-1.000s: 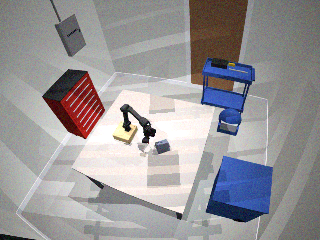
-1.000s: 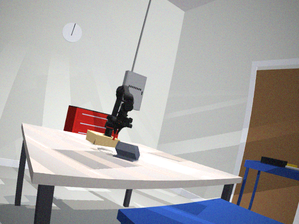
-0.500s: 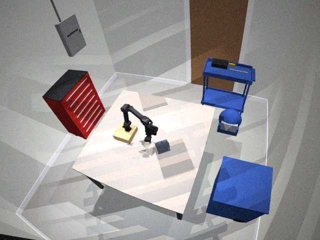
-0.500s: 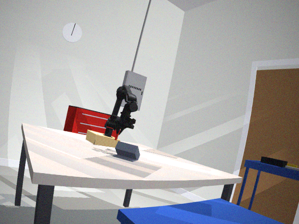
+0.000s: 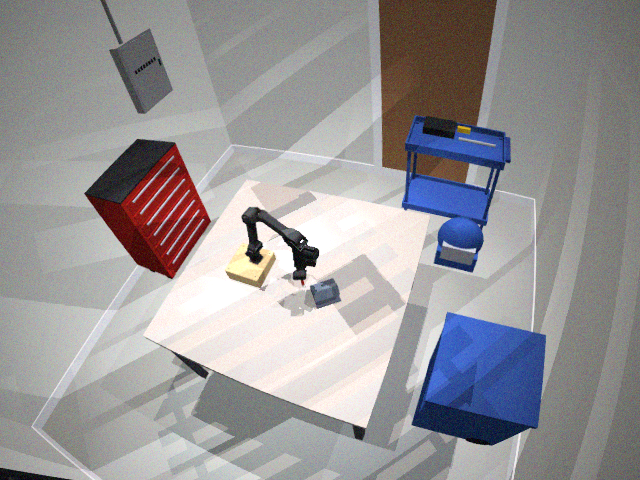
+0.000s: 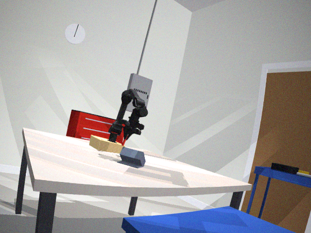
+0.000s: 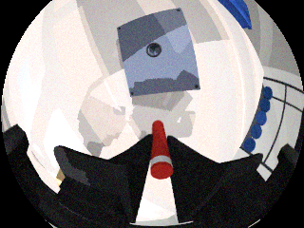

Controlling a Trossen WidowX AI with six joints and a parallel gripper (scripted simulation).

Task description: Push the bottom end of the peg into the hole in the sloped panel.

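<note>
The grey-blue sloped panel is 10 cm ahead of my gripper tip, 9 cm below it and 3 cm to the left of it. From my gripper tip the other things lie so: red peg 2 cm above.
</note>
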